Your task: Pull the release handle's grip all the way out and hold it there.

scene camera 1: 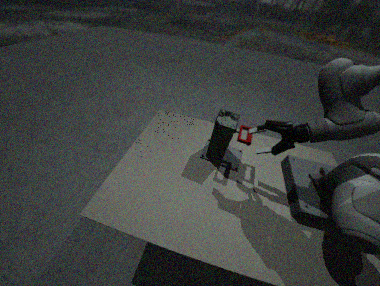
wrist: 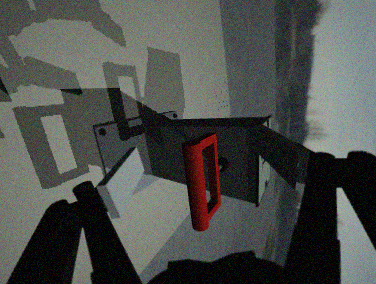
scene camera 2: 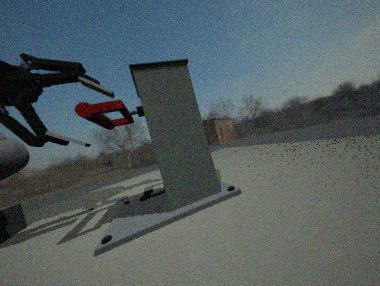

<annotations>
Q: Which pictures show my gripper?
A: Scene camera 1, the wrist view and scene camera 2: all of them.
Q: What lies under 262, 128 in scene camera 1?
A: My gripper.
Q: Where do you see a bolted base plate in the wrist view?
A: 113, 140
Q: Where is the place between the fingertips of my gripper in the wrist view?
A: At 196, 149
</annotations>
